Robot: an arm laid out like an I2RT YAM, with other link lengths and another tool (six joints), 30 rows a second.
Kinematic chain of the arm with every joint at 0, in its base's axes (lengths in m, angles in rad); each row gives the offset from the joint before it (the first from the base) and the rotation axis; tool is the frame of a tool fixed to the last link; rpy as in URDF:
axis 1: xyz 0 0 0.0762 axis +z
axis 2: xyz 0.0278 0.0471 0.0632 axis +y
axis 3: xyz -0.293 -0.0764 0 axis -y
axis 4: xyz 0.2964 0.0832 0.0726 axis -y
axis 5: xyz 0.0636 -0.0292 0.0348 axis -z
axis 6: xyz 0.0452 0 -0.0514 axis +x
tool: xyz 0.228 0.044 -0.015 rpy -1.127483 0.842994 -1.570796
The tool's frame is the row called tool.
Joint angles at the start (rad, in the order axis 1, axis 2, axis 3, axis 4, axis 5, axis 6): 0.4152 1.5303 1.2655 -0.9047 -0.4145 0.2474
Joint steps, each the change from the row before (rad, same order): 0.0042 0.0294 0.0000 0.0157 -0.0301 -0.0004; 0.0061 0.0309 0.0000 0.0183 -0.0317 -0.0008; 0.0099 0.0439 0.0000 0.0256 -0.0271 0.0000; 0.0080 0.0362 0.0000 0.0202 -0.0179 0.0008; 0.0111 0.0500 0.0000 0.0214 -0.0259 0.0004; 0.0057 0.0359 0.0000 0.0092 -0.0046 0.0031; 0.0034 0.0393 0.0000 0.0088 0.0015 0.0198; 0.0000 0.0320 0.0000 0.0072 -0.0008 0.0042; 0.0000 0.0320 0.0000 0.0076 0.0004 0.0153
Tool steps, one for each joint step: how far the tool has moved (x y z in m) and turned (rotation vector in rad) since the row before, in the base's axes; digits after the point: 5 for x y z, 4 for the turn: -0.00180 0.00867 -0.00570 0.0198 0.0236 0.0161; -0.00229 0.00958 -0.00578 0.0216 0.0231 0.0186; -0.00161 0.01043 -0.01107 0.0154 0.0272 0.0196; -0.00127 0.00746 -0.01007 0.0085 0.0221 0.0135; -0.00421 0.00939 -0.01438 0.0097 0.0366 0.0191; -0.00202 0.00285 -0.01319 -0.0079 0.0277 0.0045; -0.00041 0.00116 -0.01553 -0.0155 0.0379 -0.0133; -0.00039 0.00000 -0.01251 -0.0106 0.0249 -0.0033; -0.00005 -0.00009 -0.01263 -0.0123 0.0301 -0.0128
